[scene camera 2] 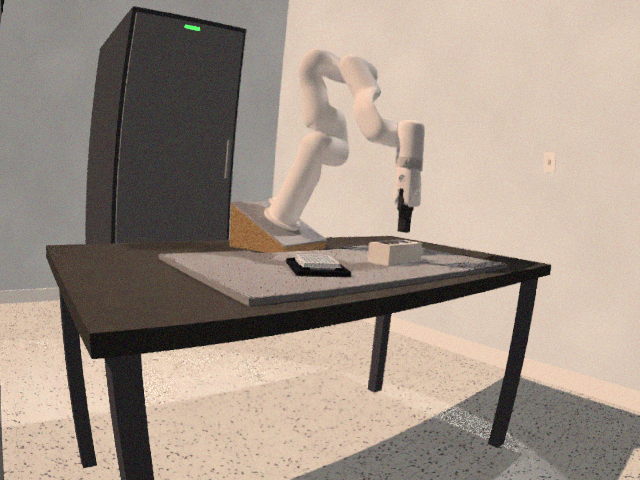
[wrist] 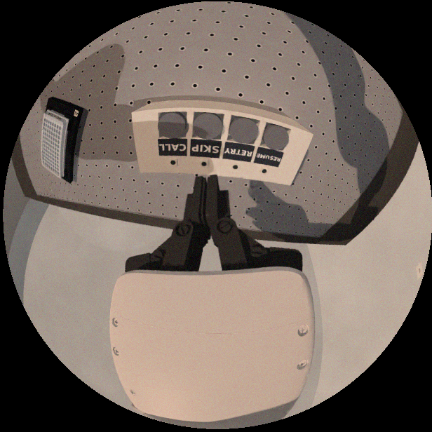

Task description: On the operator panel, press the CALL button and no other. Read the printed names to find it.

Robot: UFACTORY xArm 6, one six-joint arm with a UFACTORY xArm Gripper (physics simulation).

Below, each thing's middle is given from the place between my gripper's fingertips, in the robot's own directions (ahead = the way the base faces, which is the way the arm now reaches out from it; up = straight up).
Now: hand 30 mm past the operator panel (scene camera 2: 388,254), 10 mm to the right of it and 60 mm above it.
